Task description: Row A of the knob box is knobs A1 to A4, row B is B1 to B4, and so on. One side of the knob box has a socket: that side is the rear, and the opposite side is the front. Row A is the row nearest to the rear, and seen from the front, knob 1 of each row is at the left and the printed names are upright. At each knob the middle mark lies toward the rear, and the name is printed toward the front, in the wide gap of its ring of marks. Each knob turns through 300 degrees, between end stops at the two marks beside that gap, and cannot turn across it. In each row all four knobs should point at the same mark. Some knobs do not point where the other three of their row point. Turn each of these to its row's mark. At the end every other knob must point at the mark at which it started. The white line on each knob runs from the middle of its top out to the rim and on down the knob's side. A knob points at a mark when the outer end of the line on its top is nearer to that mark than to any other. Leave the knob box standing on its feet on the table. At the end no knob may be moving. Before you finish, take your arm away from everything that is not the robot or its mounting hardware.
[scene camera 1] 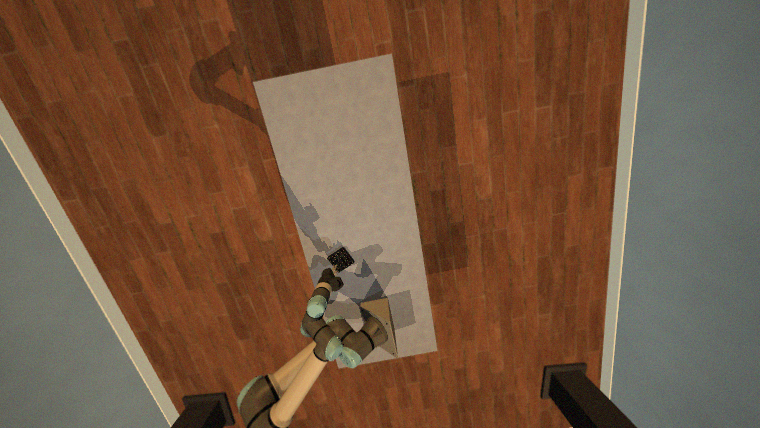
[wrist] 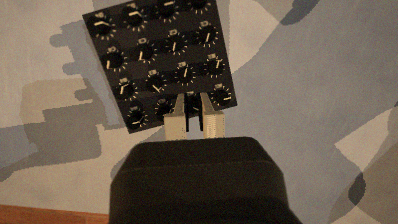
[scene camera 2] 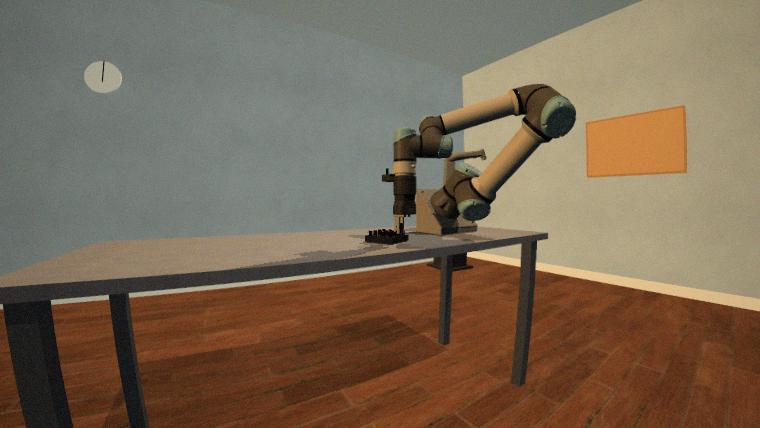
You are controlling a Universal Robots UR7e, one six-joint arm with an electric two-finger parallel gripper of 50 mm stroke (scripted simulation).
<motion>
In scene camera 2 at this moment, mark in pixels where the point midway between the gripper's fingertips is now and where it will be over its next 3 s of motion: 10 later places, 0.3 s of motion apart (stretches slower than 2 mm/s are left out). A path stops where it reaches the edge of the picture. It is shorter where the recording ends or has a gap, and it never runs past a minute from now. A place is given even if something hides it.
My gripper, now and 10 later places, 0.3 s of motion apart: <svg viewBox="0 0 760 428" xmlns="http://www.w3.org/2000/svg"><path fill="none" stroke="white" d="M399 233L399 233L399 229L398 224L399 222L399 221L398 221L398 220L398 220L398 219L398 218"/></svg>
</motion>
